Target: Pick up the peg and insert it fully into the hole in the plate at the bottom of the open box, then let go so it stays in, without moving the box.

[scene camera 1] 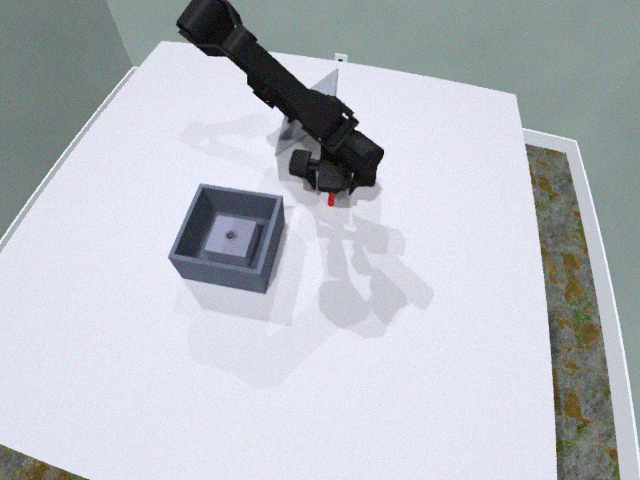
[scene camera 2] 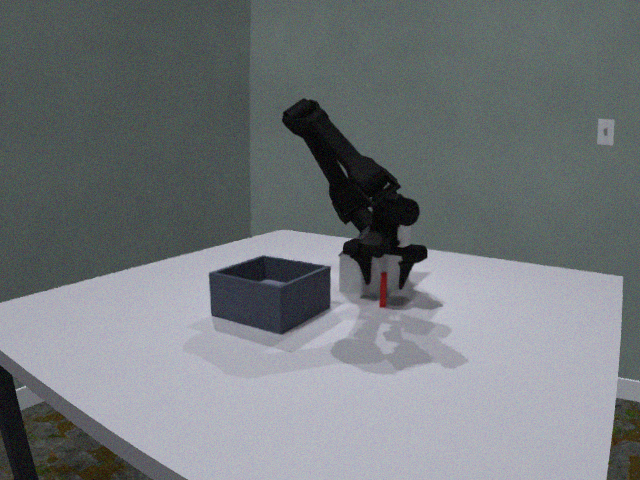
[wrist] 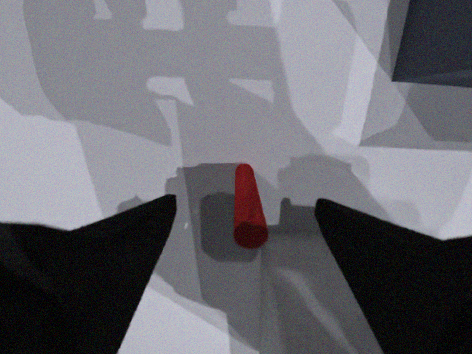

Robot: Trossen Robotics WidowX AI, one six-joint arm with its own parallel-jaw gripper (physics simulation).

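Observation:
The red peg stands upright on the table, to the right of the box in both scene views. My gripper is open and points down. Its fingertips are low over the table, one on each side of the peg in the second scene view and the wrist view, with gaps between them and the peg. The open blue-grey box holds a pale square plate at its bottom. The plate's round hole shows in the first scene view.
A grey-white wedge-like piece stands behind the gripper, partly hidden by the arm. The box walls rise above the plate. The white table carries shadows of the arm and box.

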